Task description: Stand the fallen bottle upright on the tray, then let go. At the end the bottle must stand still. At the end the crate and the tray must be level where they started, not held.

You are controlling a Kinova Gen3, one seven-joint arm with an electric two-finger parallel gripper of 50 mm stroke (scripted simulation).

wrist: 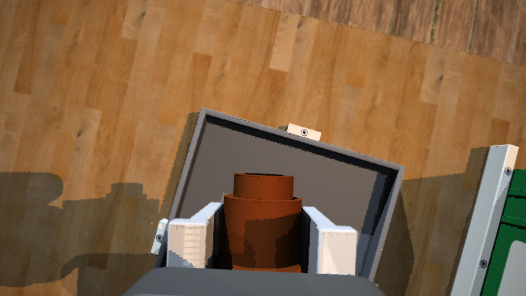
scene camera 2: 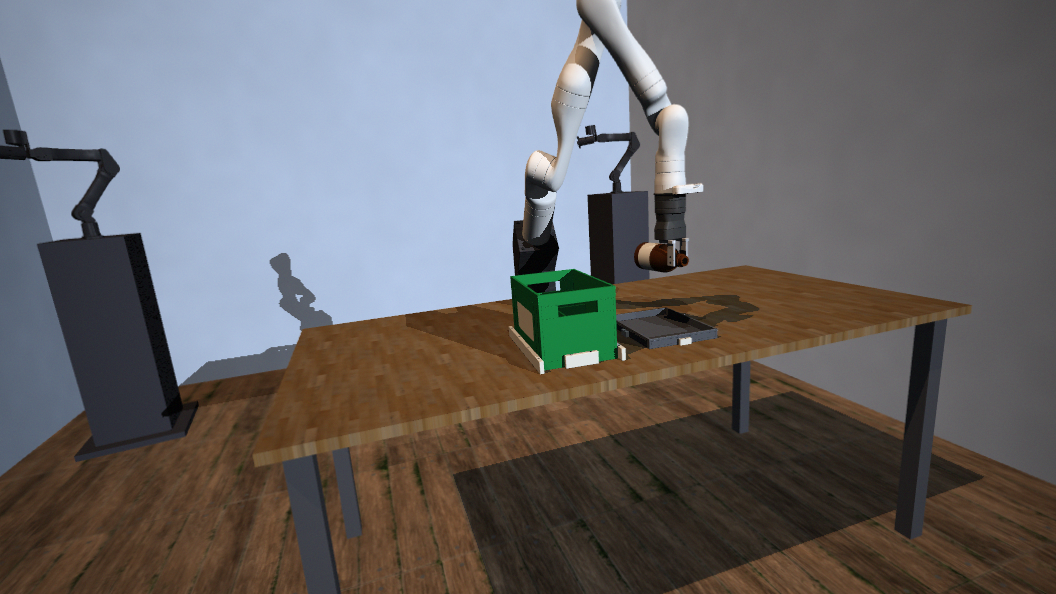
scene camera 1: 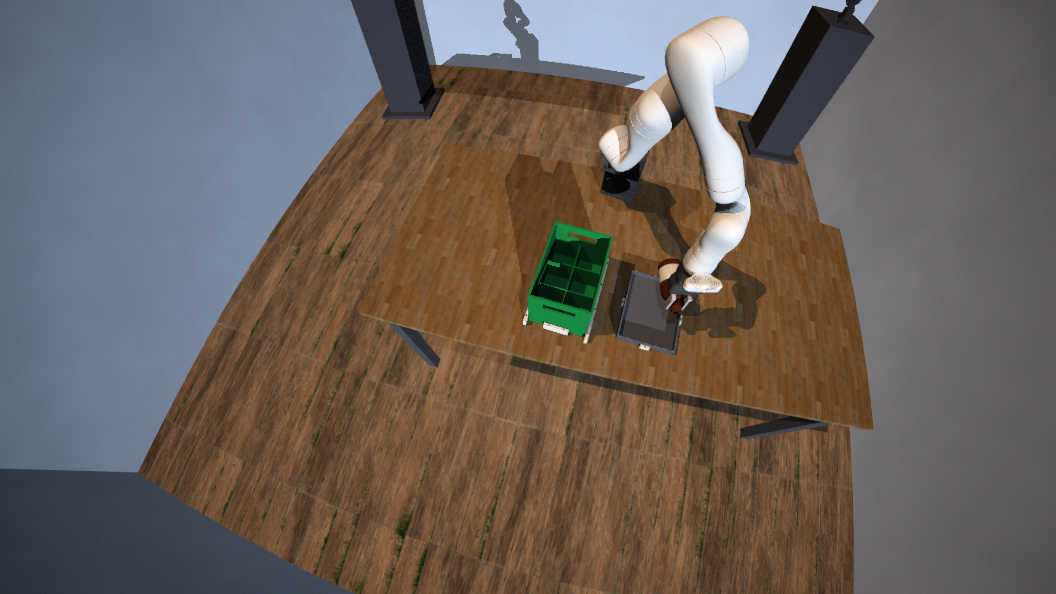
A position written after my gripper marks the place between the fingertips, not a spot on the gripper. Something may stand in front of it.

I see my gripper [scene camera 2: 677, 264], a brown bottle [scene camera 2: 650, 256], a tray [scene camera 1: 644, 318] and a green crate [scene camera 2: 580, 317].
The brown bottle shows as well in the wrist view [wrist: 261, 225]. The tray shows as well in the wrist view [wrist: 351, 189] and in scene camera 2 [scene camera 2: 669, 326]. The green crate is seen too in scene camera 1 [scene camera 1: 573, 314].
